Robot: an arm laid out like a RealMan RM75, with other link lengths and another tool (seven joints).
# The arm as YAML. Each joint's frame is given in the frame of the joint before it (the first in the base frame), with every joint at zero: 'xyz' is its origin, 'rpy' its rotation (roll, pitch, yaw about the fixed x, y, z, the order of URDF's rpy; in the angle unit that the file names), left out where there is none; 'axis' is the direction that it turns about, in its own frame. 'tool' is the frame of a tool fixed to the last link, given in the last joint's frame.
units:
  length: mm
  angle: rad
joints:
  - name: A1
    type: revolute
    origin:
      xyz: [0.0, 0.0, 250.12]
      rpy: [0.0, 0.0, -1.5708]
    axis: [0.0, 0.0, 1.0]
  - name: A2
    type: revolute
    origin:
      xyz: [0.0, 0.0, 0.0]
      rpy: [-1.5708, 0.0, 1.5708]
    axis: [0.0, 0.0, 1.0]
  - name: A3
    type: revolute
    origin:
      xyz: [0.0, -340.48, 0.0]
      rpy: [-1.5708, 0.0, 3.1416]
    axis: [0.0, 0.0, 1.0]
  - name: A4
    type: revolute
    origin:
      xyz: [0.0, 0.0, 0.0]
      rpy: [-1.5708, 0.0, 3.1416]
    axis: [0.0, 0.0, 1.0]
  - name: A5
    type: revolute
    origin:
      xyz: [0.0, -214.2, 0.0]
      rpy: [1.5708, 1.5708, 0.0]
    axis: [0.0, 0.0, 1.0]
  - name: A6
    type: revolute
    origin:
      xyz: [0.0, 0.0, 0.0]
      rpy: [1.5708, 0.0, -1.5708]
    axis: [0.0, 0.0, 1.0]
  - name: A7
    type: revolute
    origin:
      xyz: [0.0, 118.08, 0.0]
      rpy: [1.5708, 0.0, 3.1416]
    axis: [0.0, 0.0, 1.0]
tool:
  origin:
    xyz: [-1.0, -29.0, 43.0]
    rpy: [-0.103, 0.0, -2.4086]
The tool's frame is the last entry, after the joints.
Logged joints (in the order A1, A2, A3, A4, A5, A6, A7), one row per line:
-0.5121, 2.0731, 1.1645, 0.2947, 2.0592, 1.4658, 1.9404
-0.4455, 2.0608, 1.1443, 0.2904, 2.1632, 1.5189, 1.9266
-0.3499, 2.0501, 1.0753, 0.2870, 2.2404, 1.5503, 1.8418
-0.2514, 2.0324, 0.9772, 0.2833, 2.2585, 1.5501, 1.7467
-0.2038, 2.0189, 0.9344, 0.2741, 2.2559, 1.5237, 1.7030
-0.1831, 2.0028, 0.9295, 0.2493, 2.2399, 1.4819, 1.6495
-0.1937, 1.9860, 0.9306, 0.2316, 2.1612, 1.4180, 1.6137
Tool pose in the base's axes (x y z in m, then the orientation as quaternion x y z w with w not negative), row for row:
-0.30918, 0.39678, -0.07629, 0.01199, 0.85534, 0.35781, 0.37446
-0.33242, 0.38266, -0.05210, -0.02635, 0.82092, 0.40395, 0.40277
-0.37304, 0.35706, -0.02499, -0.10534, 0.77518, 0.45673, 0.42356
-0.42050, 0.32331, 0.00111, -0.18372, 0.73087, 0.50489, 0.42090
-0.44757, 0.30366, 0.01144, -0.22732, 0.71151, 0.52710, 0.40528
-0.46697, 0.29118, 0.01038, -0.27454, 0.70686, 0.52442, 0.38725
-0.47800, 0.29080, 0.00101, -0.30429, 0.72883, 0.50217, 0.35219
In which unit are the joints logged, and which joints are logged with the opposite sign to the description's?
The joints are logged in radians. Opposite sign: A2, A5, A6.
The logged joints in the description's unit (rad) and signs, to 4 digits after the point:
-0.5121, -2.0731, 1.1645, 0.2947, -2.0592, -1.4658, 1.9404
-0.4455, -2.0608, 1.1443, 0.2904, -2.1632, -1.5189, 1.9266
-0.3499, -2.0501, 1.0753, 0.2870, -2.2404, -1.5503, 1.8418
-0.2514, -2.0324, 0.9772, 0.2833, -2.2585, -1.5501, 1.7467
-0.2038, -2.0189, 0.9344, 0.2741, -2.2559, -1.5237, 1.7030
-0.1831, -2.0028, 0.9295, 0.2493, -2.2399, -1.4819, 1.6495
-0.1937, -1.9860, 0.9306, 0.2316, -2.1612, -1.4180, 1.6137

